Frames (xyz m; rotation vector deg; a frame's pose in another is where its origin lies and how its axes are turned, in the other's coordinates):
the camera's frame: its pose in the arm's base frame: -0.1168 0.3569 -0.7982 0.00 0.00 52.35
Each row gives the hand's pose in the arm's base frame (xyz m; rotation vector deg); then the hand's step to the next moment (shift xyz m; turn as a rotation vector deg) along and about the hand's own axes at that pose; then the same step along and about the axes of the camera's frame.
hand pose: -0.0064 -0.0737 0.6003 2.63 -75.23 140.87
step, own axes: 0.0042 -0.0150 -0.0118 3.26 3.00 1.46
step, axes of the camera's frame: 0.0161 0.0093 0.0061 -3.97 2.26 -0.94
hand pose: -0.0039 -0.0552 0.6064 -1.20 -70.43 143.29
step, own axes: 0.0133 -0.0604 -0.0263 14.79 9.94 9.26
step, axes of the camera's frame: 0.0524 0.0274 0.0320 -17.56 9.75 0.19
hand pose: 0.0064 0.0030 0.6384 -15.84 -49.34 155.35
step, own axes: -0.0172 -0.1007 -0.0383 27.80 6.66 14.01
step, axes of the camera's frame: 0.1030 0.0198 0.0300 -22.04 22.48 4.69
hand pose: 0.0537 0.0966 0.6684 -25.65 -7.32 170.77
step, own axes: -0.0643 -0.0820 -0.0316 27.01 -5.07 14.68
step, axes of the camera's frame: 0.1074 -0.0175 -0.0033 -11.85 28.01 6.75
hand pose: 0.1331 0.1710 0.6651 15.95 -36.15 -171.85
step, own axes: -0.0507 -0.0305 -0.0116 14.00 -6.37 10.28
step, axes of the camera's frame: 0.0537 -0.0232 -0.0145 -2.97 17.73 4.39
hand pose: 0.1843 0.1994 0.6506 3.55 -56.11 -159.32
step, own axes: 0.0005 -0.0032 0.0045 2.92 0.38 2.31
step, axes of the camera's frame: 0.0031 0.0043 0.0015 -1.41 2.75 2.11
